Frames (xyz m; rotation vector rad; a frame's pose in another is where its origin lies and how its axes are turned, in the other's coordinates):
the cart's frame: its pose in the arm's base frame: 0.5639 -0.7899 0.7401 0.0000 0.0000 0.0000
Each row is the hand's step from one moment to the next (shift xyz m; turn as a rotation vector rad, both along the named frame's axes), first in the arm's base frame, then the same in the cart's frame.
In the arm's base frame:
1: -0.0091 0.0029 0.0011 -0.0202 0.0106 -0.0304
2: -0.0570 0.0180 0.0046 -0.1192 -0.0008 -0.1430
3: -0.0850 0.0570 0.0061 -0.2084 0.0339 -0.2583
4: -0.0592 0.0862 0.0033 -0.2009 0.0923 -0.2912
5: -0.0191 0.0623 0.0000 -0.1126 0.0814 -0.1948
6: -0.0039 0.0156 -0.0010 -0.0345 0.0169 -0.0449
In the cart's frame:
1: -0.0091 0.0029 0.0011 -0.0202 0.0106 -0.0304
2: -0.0570 0.0180 0.0046 -0.1192 -0.0008 -0.1430
3: -0.0850 0.0570 0.0061 -0.2084 0.0339 -0.2583
4: -0.0592 0.0862 0.0033 -0.2009 0.0923 -0.2912
5: -0.0191 0.0623 0.0000 -0.1126 0.0814 -0.1948
6: -0.0039 0.0156 -0.0010 -0.0345 0.0169 -0.0449

